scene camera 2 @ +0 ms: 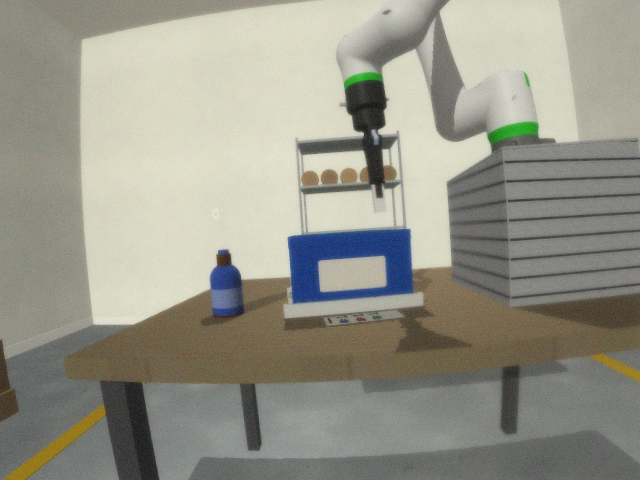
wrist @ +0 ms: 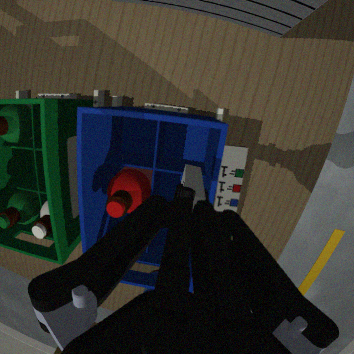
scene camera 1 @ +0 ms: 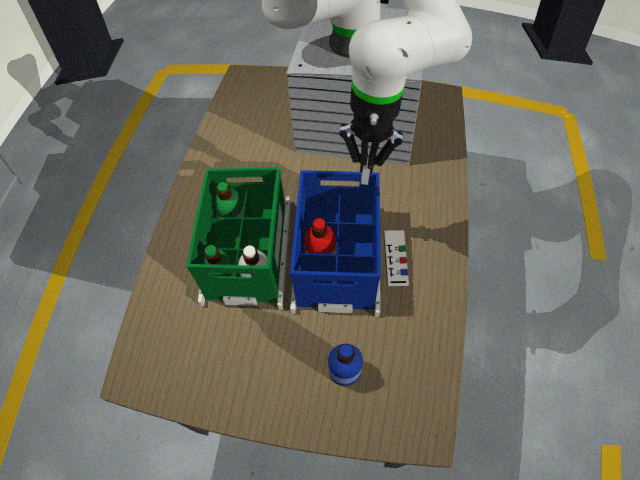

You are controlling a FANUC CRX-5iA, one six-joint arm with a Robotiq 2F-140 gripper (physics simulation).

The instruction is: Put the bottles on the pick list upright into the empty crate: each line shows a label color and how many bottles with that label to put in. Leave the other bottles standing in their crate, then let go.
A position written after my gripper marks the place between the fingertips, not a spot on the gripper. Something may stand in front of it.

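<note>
My gripper (scene camera 1: 364,179) is visible together with a red bottle (scene camera 1: 320,238) and a green bottle (scene camera 1: 227,203). Scene camera 2 gives a blue bottle (scene camera 2: 225,279) and, again, my gripper (scene camera 2: 380,212). In the wrist view I see a pick list (wrist: 232,165), the red bottle (wrist: 130,186) and my gripper (wrist: 189,177).
</note>
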